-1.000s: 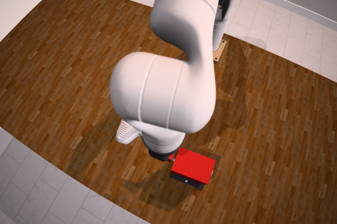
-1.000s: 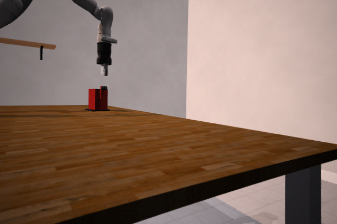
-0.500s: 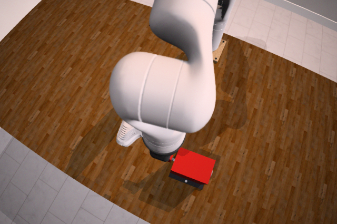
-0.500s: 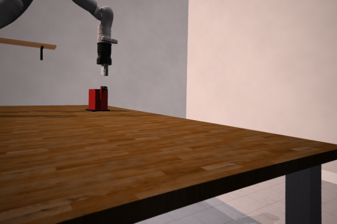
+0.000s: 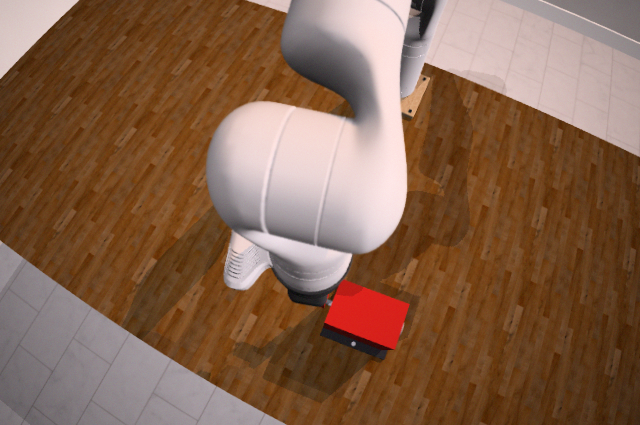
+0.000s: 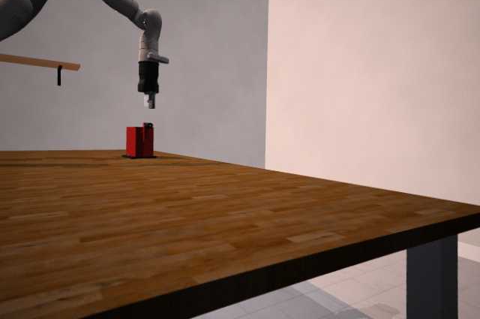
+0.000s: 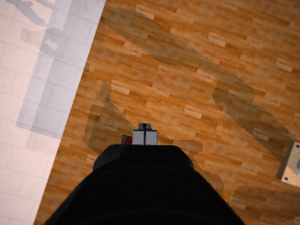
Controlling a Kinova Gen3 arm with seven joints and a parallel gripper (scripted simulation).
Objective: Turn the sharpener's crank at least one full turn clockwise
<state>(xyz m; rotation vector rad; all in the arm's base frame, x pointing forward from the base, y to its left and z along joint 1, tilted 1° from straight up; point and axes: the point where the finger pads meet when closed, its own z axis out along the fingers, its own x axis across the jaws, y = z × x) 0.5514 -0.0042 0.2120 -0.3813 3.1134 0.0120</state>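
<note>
Right now the crank is 20 mm to the left of my hand and 90 mm below it.
</note>
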